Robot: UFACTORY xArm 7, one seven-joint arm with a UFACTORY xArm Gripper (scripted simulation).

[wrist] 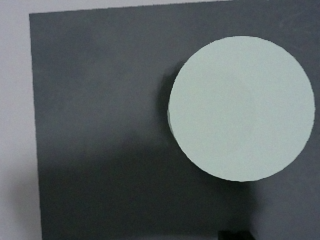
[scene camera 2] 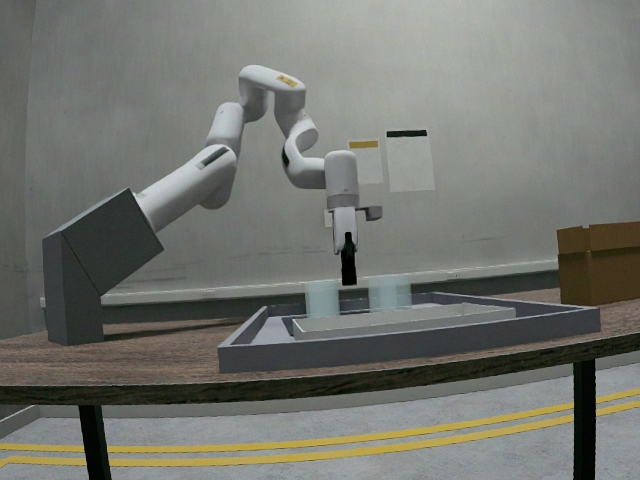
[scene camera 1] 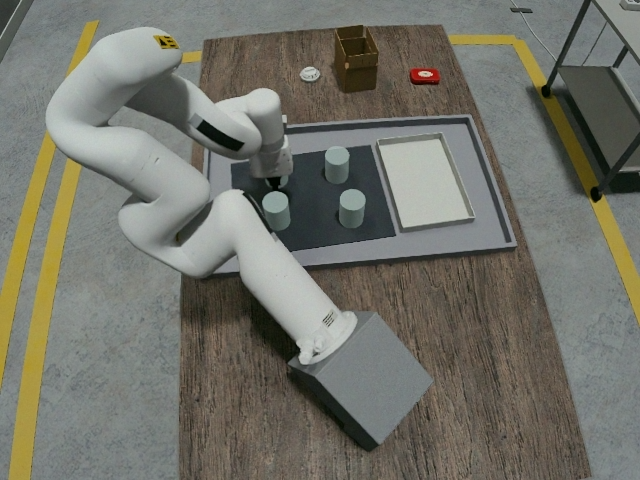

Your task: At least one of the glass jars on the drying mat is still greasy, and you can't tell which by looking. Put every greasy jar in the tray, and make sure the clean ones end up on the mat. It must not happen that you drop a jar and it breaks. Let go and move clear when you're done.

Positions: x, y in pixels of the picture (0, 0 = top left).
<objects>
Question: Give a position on a white tray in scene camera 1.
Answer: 425, 186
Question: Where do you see a dark drying mat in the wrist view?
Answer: At 101, 83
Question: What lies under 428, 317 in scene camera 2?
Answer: A white tray.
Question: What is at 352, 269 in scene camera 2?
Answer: The gripper.
</objects>
